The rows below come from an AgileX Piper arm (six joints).
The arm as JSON. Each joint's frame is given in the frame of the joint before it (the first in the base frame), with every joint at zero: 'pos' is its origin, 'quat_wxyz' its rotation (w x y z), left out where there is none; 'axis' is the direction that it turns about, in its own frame. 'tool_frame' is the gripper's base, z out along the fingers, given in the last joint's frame.
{
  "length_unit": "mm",
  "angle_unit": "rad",
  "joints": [
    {
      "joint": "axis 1",
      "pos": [
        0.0,
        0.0,
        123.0
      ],
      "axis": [
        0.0,
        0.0,
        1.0
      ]
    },
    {
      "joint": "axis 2",
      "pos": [
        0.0,
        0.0,
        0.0
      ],
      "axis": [
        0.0,
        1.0,
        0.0
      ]
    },
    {
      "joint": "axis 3",
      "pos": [
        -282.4,
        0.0,
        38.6
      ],
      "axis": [
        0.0,
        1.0,
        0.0
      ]
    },
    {
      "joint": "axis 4",
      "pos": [
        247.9,
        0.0,
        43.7
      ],
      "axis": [
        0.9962,
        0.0,
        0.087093
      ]
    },
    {
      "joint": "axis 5",
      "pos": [
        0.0,
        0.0,
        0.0
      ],
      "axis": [
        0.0,
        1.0,
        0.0
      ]
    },
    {
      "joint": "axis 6",
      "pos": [
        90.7,
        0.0,
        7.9
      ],
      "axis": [
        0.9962,
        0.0,
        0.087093
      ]
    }
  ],
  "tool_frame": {
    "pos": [
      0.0,
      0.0,
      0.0
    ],
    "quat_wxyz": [
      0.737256,
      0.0,
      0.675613,
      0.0
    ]
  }
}
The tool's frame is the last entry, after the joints.
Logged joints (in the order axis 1, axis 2, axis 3, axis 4, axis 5, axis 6), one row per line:
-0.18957 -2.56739 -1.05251 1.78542 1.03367 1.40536
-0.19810 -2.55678 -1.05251 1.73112 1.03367 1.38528
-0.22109 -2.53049 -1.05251 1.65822 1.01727 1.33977
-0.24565 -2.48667 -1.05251 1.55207 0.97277 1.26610
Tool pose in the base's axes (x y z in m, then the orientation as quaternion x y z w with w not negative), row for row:
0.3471 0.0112 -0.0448 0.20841 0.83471 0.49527 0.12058
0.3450 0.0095 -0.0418 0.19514 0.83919 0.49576 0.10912
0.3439 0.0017 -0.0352 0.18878 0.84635 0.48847 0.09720
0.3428 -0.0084 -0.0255 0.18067 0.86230 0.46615 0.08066
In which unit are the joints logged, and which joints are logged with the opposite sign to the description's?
The joints are logged in radians. Opposite sign: axis 2, axis 6.
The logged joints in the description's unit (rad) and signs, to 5 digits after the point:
-0.18957 2.56739 -1.05251 1.78542 1.03367 -1.40536
-0.19810 2.55678 -1.05251 1.73112 1.03367 -1.38528
-0.22109 2.53049 -1.05251 1.65822 1.01727 -1.33977
-0.24565 2.48667 -1.05251 1.55207 0.97277 -1.26610

